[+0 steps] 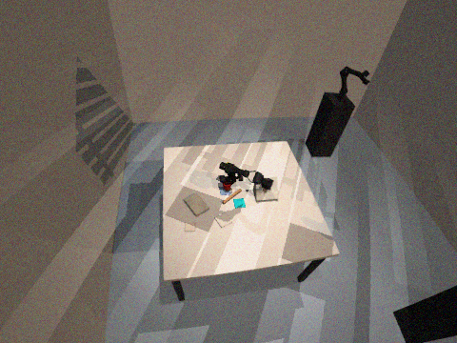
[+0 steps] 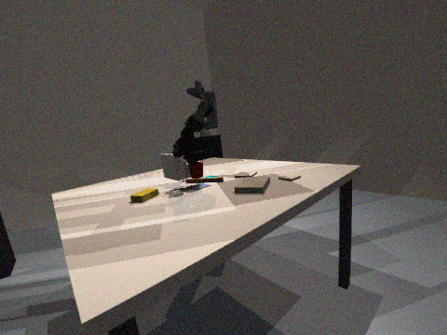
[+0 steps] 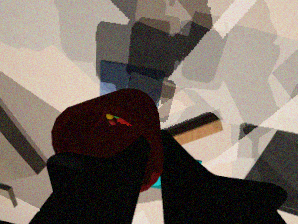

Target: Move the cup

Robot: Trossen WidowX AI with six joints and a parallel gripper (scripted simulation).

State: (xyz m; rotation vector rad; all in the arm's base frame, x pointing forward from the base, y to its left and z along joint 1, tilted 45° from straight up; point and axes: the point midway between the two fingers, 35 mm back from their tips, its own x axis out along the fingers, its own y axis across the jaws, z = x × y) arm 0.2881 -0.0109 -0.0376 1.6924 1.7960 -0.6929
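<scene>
Right now my gripper tip is 13 cm to the right of the cyan pad, 9 cm above it and 7 cm past it. The rest, counted from my gripper tip: wooden bar (8 cm below, 7 cm to the left, 1 cm behind); then blue pad (9 cm below, 4 cm ahead); then red cup (3 cm ahead).
</scene>
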